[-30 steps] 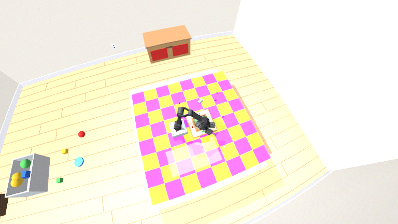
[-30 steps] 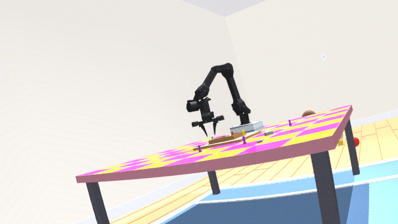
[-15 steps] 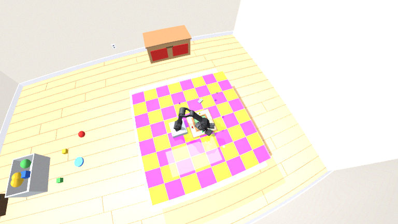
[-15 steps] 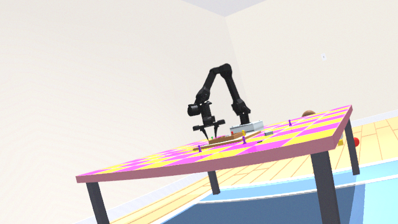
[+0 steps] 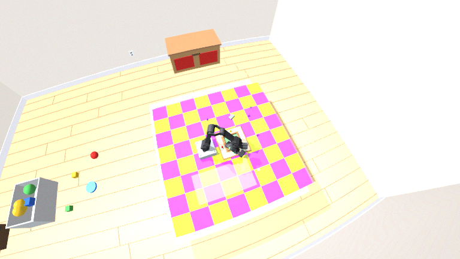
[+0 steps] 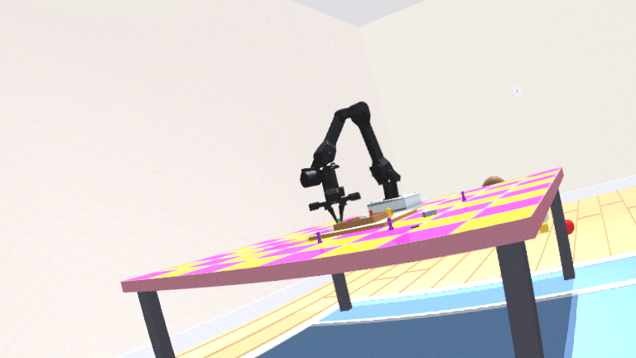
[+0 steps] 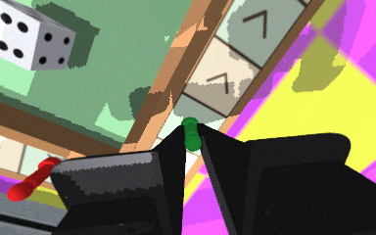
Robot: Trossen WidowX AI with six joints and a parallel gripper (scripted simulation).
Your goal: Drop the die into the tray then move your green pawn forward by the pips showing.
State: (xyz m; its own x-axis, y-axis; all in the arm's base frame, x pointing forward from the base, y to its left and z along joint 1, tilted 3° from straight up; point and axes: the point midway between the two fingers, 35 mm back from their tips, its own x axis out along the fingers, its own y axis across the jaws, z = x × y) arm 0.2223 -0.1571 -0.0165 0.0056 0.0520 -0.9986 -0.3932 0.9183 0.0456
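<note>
Now: gripper tip 3 cm short of the white die and 11 cm to the right of it. The rest, counted from my gripper tip: red pawn (7 cm behind, 10 cm to the left, 1 cm above); then green pawn (1 cm above); then yellow pawn (8 cm ahead, 21 cm to the left, 1 cm above).
</note>
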